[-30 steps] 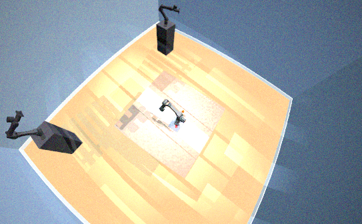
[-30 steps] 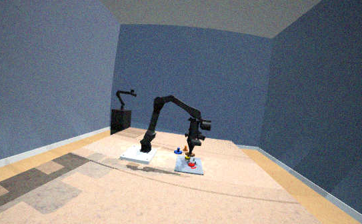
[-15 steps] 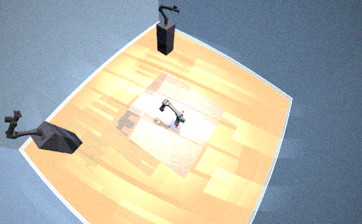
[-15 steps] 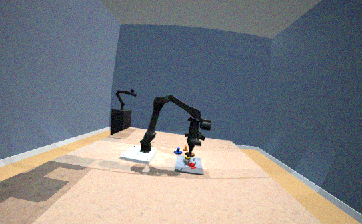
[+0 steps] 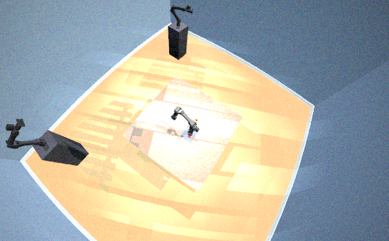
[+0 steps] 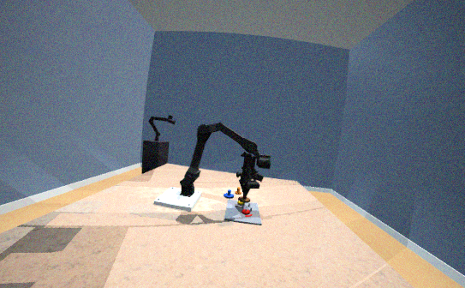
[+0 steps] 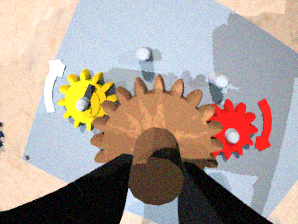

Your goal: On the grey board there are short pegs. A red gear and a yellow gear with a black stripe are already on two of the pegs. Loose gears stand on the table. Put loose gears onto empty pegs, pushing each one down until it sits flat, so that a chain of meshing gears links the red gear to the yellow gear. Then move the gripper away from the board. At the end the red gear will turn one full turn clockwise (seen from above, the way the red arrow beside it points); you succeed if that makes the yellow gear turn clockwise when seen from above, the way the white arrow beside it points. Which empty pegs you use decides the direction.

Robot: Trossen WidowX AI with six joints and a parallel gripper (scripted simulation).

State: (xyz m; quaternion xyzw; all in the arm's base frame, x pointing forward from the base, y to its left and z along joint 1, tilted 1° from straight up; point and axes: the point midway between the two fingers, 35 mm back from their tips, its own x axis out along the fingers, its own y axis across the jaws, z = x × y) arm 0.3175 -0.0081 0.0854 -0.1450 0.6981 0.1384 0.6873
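Right now the yellow gear is 10 mm behind my gripper tip, 50 mm to the left of it and 60 mm below it. Round my gripper tip: large brown gear (10 mm below); then white arrow (20 mm behind, 70 mm to the left, 70 mm below); then red gear (20 mm ahead, 50 mm to the right, 60 mm below).
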